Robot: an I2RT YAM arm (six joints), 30 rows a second.
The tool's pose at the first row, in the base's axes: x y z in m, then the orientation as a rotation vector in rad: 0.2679, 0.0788, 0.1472, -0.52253, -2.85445, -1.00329
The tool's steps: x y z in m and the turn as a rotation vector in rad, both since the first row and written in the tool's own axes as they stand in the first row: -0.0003, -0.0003, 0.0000, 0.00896, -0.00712, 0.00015; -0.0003, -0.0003, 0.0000, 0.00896, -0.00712, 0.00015; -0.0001, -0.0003, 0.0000, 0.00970, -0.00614, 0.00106; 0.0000, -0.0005, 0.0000, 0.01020, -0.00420, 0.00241; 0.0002, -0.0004, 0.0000, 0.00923, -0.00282, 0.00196; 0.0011, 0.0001, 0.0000, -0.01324, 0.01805, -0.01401; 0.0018, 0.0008, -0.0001, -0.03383, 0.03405, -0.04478; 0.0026, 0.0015, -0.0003, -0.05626, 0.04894, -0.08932; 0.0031, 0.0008, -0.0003, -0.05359, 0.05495, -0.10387; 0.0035, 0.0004, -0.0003, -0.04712, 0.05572, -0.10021; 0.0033, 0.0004, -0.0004, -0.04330, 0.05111, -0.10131; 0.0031, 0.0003, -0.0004, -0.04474, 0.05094, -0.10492; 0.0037, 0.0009, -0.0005, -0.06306, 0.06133, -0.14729
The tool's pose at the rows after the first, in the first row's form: 0.2681, 0.0785, 0.1470, -0.52664, -2.86370, -0.99016; 0.2681, 0.0785, 0.1470, -0.52664, -2.86370, -0.99016; 0.2679, 0.0786, 0.1470, -0.52719, -2.86260, -0.98890; 0.2677, 0.0784, 0.1469, -0.52774, -2.86034, -0.98791; 0.2676, 0.0786, 0.1470, -0.52630, -2.85905, -0.98939; 0.2669, 0.0792, 0.1475, -0.49265, -2.84154, -1.02445; 0.2665, 0.0798, 0.1481, -0.44159, -2.83599, -1.05871; 0.2660, 0.0805, 0.1488, -0.37202, -2.83629, -1.09727; 0.2652, 0.0801, 0.1485, -0.34784, -2.83888, -1.09500; 0.2647, 0.0799, 0.1483, -0.35206, -2.83895, -1.08496; 0.2649, 0.0798, 0.1483, -0.35305, -2.84509, -1.07978; 0.2651, 0.0797, 0.1482, -0.34820, -2.84641, -1.08241; 0.2647, 0.0802, 0.1488, -0.28355, -2.84929, -1.11426
